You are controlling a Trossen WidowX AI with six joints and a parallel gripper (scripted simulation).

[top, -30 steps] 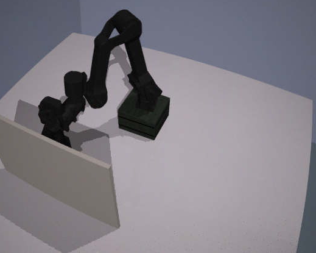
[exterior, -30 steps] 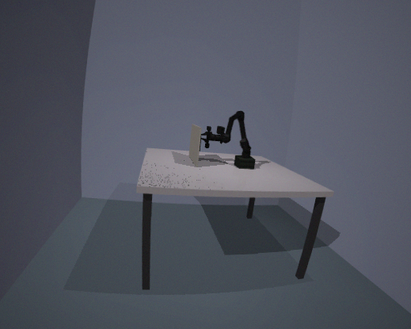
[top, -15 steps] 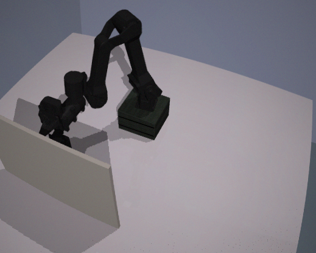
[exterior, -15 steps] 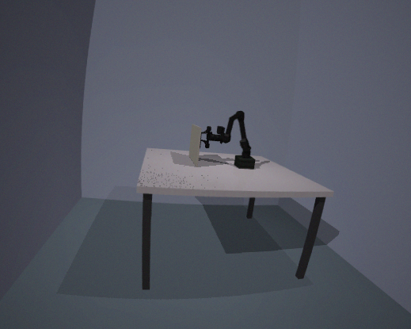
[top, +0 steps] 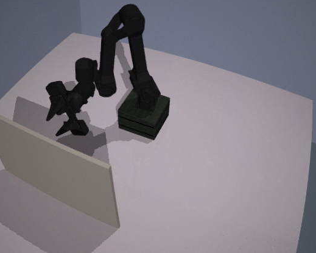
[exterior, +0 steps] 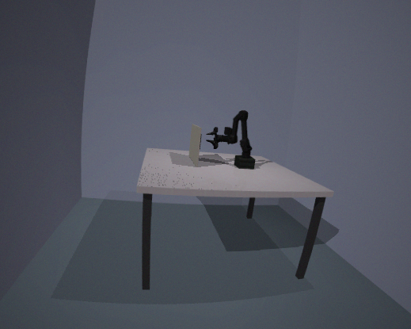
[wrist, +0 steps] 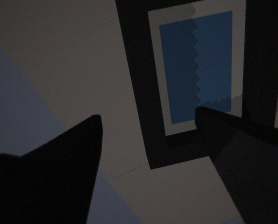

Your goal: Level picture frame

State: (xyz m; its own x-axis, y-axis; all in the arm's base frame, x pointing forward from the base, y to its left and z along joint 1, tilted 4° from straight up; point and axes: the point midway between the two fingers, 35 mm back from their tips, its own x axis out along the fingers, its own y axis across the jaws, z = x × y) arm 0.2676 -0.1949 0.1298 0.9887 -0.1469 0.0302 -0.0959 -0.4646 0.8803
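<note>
Right now my gripper tip is 80 mm short of the picture frame, 10 mm to the right of it and 50 mm above it. The rest, counted from my gripper tip: wall panel (90 mm ahead, 10 mm to the left, 60 mm below).
</note>
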